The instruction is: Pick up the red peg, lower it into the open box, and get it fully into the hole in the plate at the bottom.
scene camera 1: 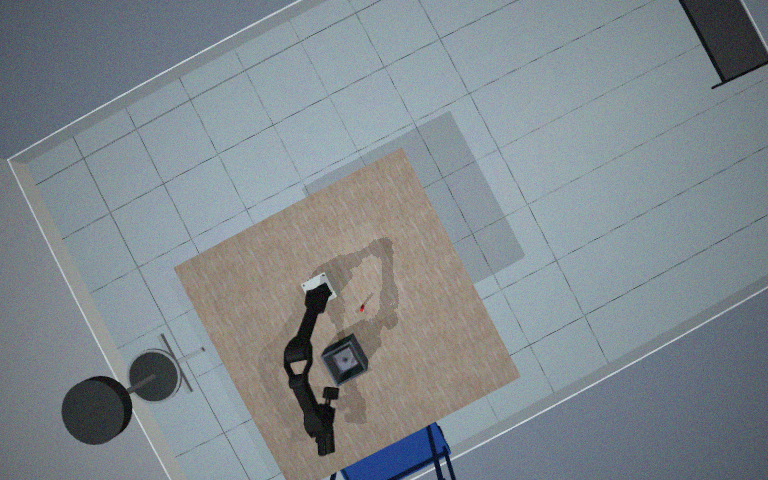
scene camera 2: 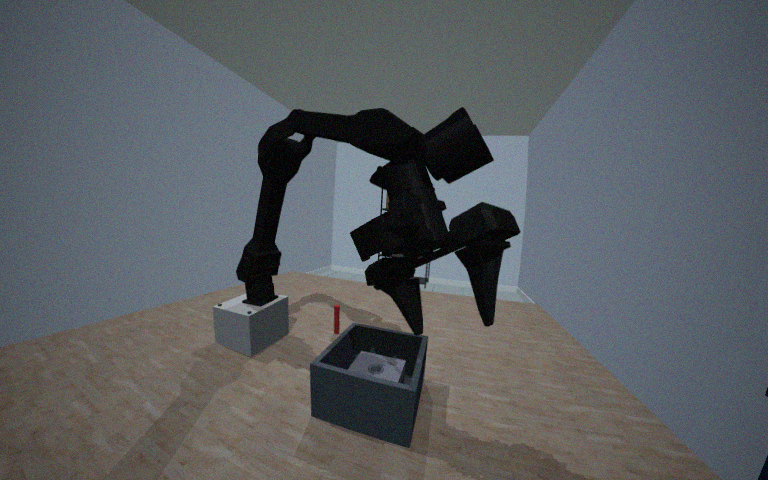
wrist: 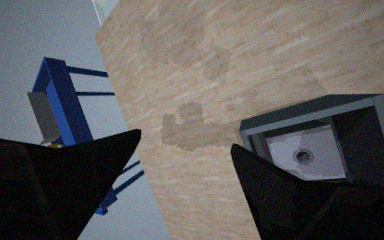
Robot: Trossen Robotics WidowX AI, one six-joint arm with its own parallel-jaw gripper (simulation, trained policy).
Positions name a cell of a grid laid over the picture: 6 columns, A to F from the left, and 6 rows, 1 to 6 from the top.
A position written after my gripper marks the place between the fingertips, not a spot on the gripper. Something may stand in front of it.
In view: my gripper (scene camera 2: D5).
My gripper is seen too in the wrist view (wrist: C4).
